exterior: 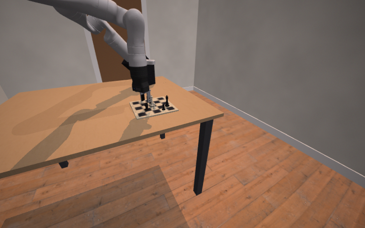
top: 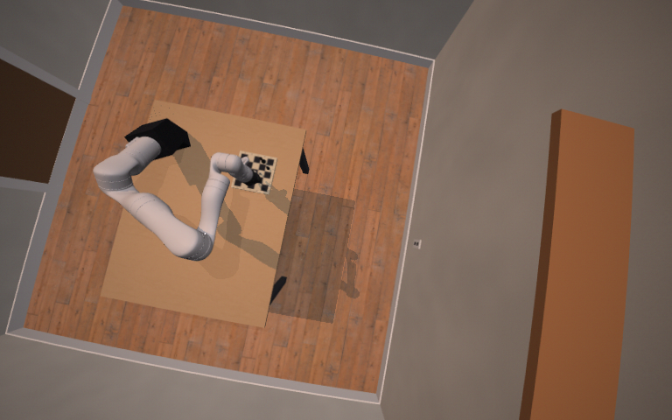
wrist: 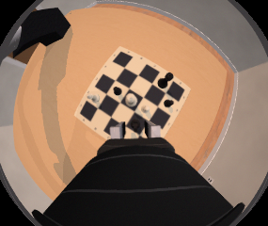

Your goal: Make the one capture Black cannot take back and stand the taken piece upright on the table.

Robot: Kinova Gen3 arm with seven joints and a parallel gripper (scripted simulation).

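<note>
Right now my hand is 5 cm above the black piece. Also, from my hand: chessboard: 3 cm behind, 4 cm to the left, 7 cm below; then tall white piece: 3 cm behind, 4 cm to the left, 3 cm below.
</note>
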